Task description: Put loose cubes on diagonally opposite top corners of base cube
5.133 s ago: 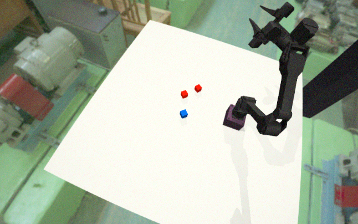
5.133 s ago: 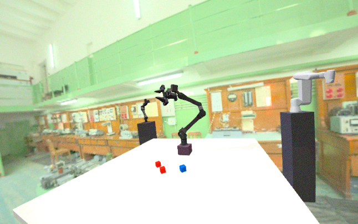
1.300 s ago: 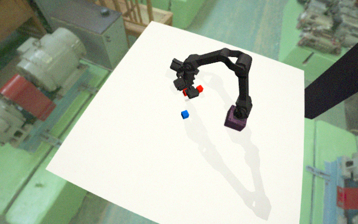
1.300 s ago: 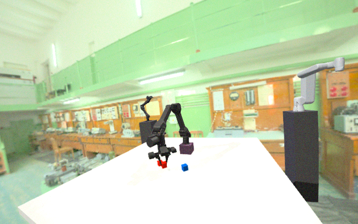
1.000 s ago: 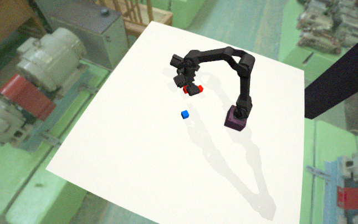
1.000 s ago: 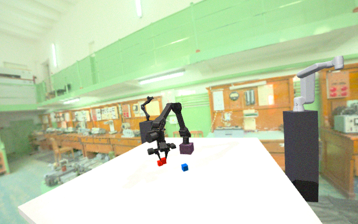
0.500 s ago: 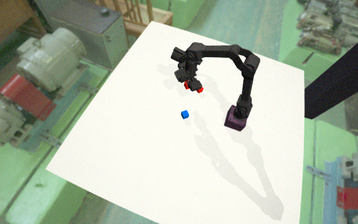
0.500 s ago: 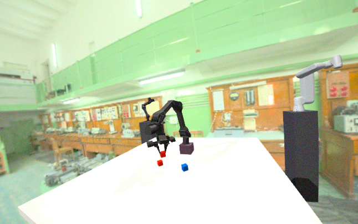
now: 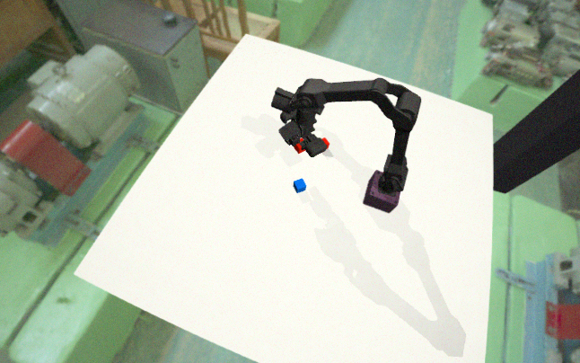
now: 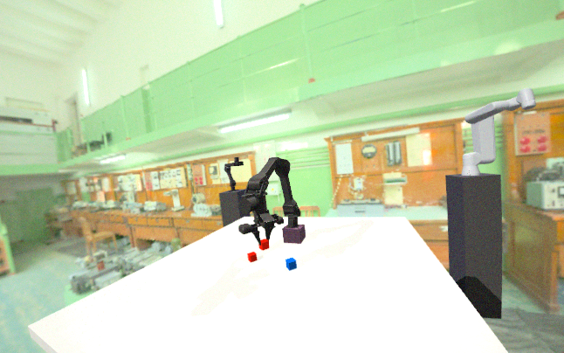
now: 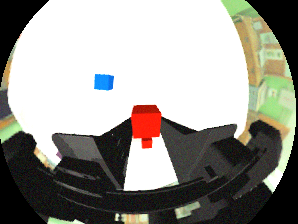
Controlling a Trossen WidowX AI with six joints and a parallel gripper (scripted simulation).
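The blue cube lies 10 cm to the left of my gripper tip, 10 cm below it and 3 cm behind it. From my gripper tip the other things lie so: red cube: 11 cm to the right, 10 cm below, 8 cm behind.
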